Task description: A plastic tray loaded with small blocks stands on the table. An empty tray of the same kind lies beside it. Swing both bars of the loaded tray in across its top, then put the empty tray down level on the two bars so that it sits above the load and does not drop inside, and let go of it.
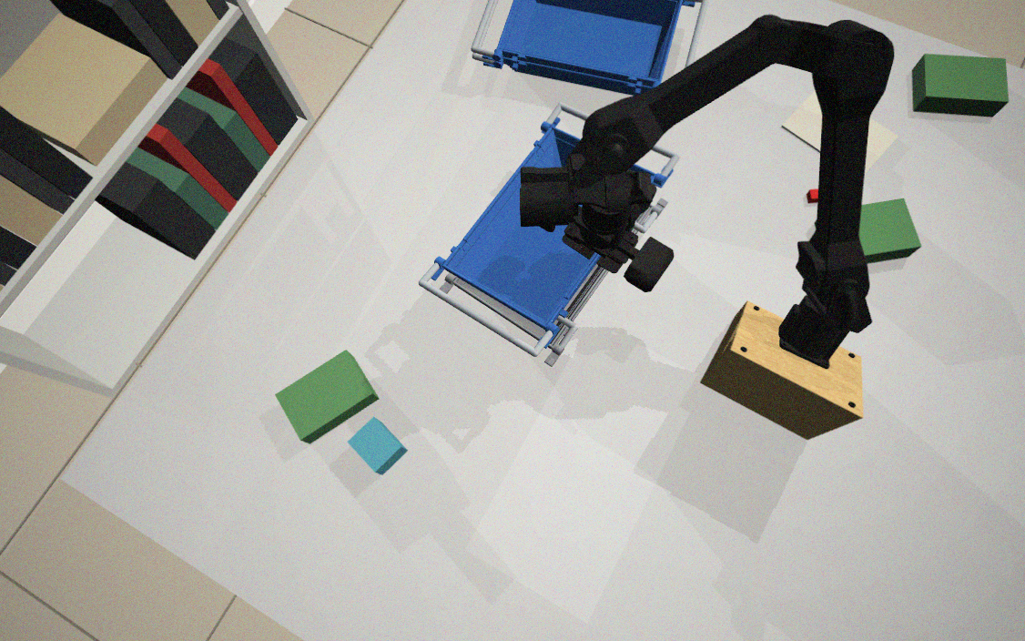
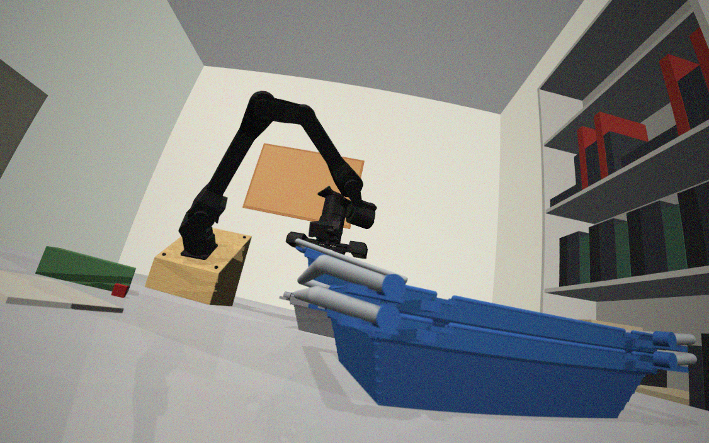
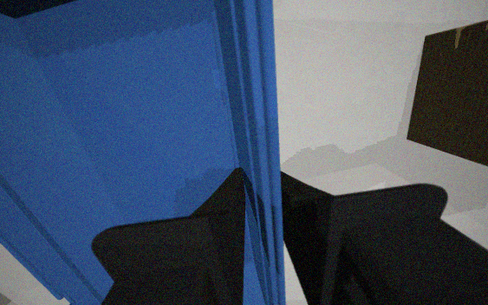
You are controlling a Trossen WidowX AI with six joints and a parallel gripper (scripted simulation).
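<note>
Right now the blue tray is 8 cm ahead of my gripper tip, 1 cm to the right of it and 2 cm above it. Round my gripper tip: cream sheet 24 cm behind, 42 cm to the right, 10 cm below; red block 25 cm behind, 29 cm to the right, 9 cm below; cyan block 16 cm ahead, 37 cm to the left, 8 cm below.
</note>
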